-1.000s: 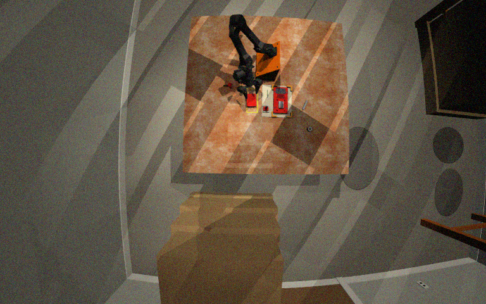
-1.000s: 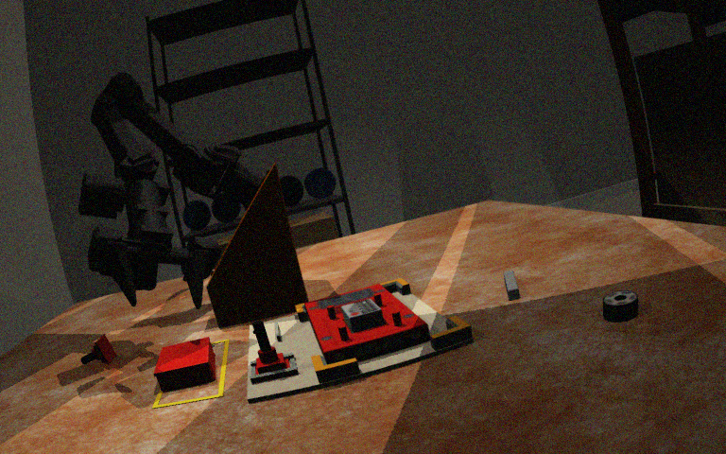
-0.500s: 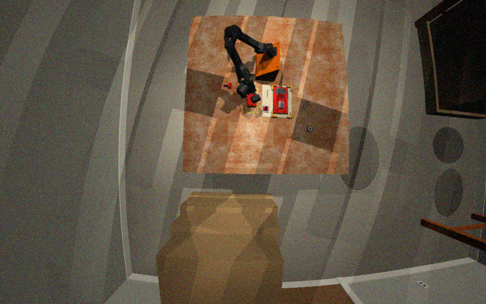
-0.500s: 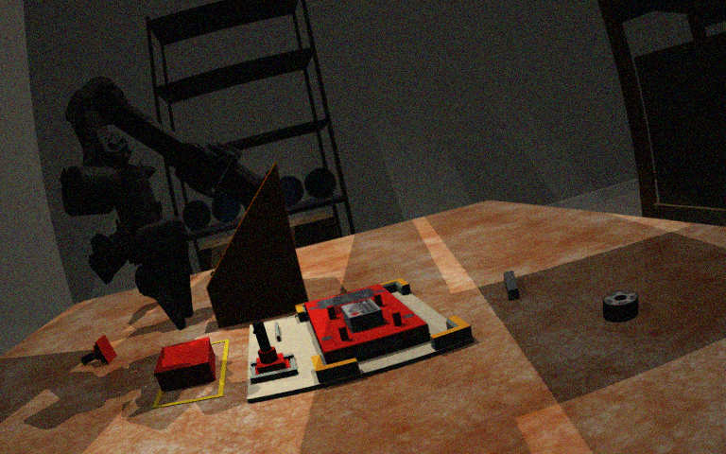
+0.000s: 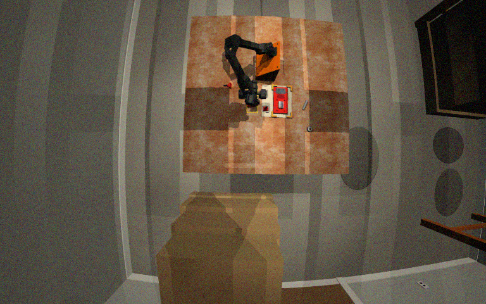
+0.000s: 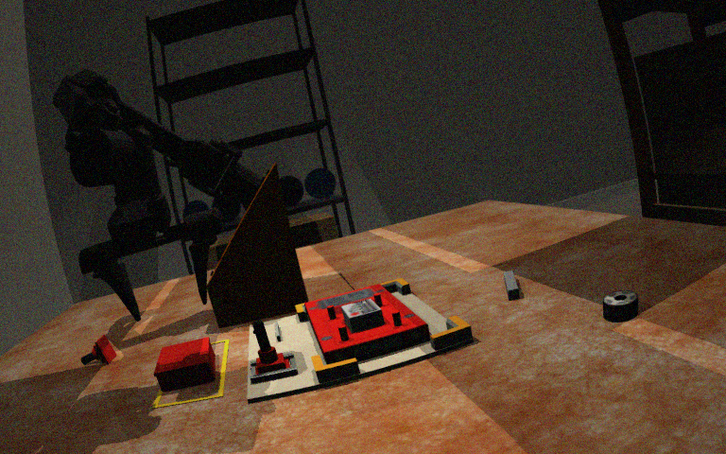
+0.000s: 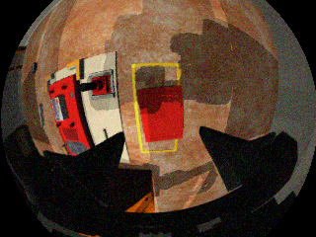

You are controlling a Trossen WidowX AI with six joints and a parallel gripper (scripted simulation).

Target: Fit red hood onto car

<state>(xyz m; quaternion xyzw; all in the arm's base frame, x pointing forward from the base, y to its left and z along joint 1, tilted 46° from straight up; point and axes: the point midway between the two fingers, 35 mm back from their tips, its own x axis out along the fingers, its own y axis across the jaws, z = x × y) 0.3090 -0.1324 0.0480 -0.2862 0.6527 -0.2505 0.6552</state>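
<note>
My gripper tip is now 6 cm above the red hood. Round my gripper tip: grey bar: 41 cm to the left, 7 cm below; grey engine block: 2 cm ahead, 22 cm to the left, 5 cm below; black post: 6 cm ahead, 10 cm to the left, 4 cm below.
</note>
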